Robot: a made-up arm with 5 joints.
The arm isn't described. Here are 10 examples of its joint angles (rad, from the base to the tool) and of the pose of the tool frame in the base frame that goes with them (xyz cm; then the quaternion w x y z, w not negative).
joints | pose
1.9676 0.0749 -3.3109 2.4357 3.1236 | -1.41 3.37 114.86 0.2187 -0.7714 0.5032 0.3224
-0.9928 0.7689 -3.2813 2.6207 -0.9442 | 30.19 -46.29 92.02 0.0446 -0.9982 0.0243 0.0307
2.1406 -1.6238 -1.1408 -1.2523 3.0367 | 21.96 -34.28 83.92 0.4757 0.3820 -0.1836 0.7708
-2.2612 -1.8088 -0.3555 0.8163 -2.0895 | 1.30 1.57 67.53 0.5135 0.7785 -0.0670 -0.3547
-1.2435 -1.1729 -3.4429 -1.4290 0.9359 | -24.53 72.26 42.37 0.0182 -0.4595 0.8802 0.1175
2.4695 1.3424 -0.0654 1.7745 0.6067 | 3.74 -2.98 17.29 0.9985 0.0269 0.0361 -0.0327
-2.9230 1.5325 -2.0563 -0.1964 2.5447 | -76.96 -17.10 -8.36 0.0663 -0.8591 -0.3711 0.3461
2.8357 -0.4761 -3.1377 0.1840 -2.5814 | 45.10 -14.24 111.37 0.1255 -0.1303 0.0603 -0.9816
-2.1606 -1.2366 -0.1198 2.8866 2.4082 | -2.84 -4.24 48.41 0.0855 -0.4721 -0.5453 -0.6873
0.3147 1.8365 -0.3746 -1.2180 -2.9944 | -3.78 -1.23 -6.86 0.1184 0.0830 -0.9891 0.0278
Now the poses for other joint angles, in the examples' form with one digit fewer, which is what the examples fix.
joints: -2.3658 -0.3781 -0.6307 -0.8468 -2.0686
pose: -28.7 -28.1 63.5 0.639 0.593 -0.089 -0.482
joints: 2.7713 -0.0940 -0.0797 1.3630 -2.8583
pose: -16.5 6.4 24.1 0.024 0.785 -0.266 0.560
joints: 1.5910 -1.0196 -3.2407 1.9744 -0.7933
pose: 1.5 -73.4 78.0 0.353 -0.153 -0.386 -0.838
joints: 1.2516 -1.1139 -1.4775 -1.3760 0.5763
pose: -7.9 -24.0 101.3 0.725 0.379 0.133 -0.559
